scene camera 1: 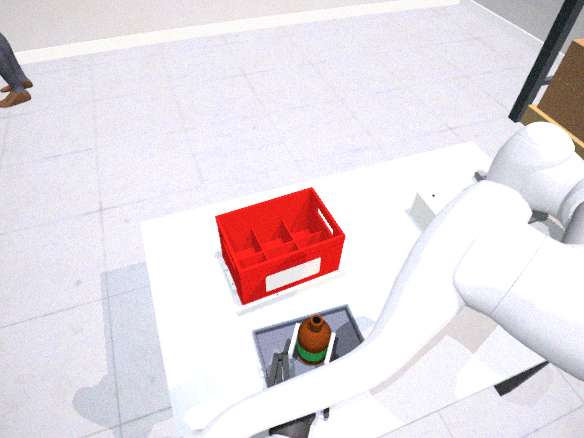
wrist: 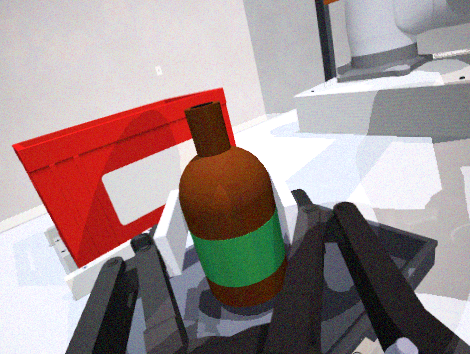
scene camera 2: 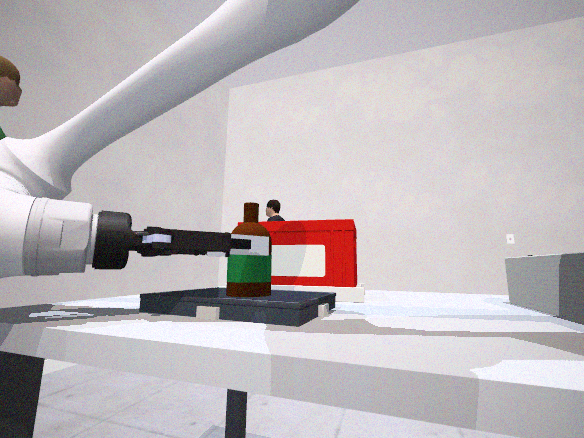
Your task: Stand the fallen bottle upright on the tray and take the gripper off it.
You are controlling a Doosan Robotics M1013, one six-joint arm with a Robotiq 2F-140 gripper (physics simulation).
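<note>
My gripper (scene camera 2: pixel 255 247) is in sight, and so is a brown bottle (scene camera 1: pixel 314 334). You'd find the gripper (wrist: pixel 227 194) in the wrist view too, along with the bottle (wrist: pixel 225 192).
</note>
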